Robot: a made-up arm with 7 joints. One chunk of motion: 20 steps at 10 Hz.
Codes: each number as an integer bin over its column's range. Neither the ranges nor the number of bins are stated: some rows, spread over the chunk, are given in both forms.
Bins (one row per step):
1: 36 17 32 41 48 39 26
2: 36 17 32 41 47 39 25
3: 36 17 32 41 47 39 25
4: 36 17 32 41 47 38 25
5: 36 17 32 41 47 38 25
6: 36 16 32 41 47 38 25
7: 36 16 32 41 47 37 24
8: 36 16 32 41 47 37 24
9: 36 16 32 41 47 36 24
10: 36 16 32 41 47 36 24
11: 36 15 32 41 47 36 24
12: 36 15 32 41 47 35 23
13: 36 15 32 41 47 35 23
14: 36 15 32 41 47 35 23
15: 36 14 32 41 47 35 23
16: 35 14 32 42 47 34 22
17: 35 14 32 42 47 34 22
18: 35 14 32 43 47 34 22
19: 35 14 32 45 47 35 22
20: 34 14 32 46 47 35 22
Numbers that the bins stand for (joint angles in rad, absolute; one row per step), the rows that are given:
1: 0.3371 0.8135 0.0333 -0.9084 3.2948 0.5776 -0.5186
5: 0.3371 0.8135 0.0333 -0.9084 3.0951 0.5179 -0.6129
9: 0.3371 0.7627 0.0333 -0.9084 3.0951 0.3986 -0.7071
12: 0.3371 0.7119 0.0333 -0.9084 3.0951 0.3389 -0.8014
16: 0.2622 0.6611 0.0333 -0.8667 3.0951 0.2792 -0.8957
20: 0.1873 0.6611 0.0333 -0.6997 3.0951 0.3389 -0.8957
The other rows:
2: 0.3371 0.8135 0.0333 -0.9084 3.0951 0.5776 -0.6129
3: 0.3371 0.8135 0.0333 -0.9084 3.0951 0.5776 -0.6129
4: 0.3371 0.8135 0.0333 -0.9084 3.0951 0.5179 -0.6129
6: 0.3371 0.7627 0.0333 -0.9084 3.0951 0.5179 -0.6129
7: 0.3371 0.7627 0.0333 -0.9084 3.0951 0.4583 -0.7071
8: 0.3371 0.7627 0.0333 -0.9084 3.0951 0.4583 -0.7071
10: 0.3371 0.7627 0.0333 -0.9084 3.0951 0.3986 -0.7071
11: 0.3371 0.7119 0.0333 -0.9084 3.0951 0.3986 -0.7071
13: 0.3371 0.7119 0.0333 -0.9084 3.0951 0.3389 -0.8014
14: 0.3371 0.7119 0.0333 -0.9084 3.0951 0.3389 -0.8014
15: 0.3371 0.6611 0.0333 -0.9084 3.0951 0.3389 -0.8014
17: 0.2622 0.6611 0.0333 -0.8667 3.0951 0.2792 -0.8957
18: 0.2622 0.6611 0.0333 -0.8249 3.0951 0.2792 -0.8957
19: 0.2622 0.6611 0.0333 -0.7414 3.0951 0.3389 -0.8957

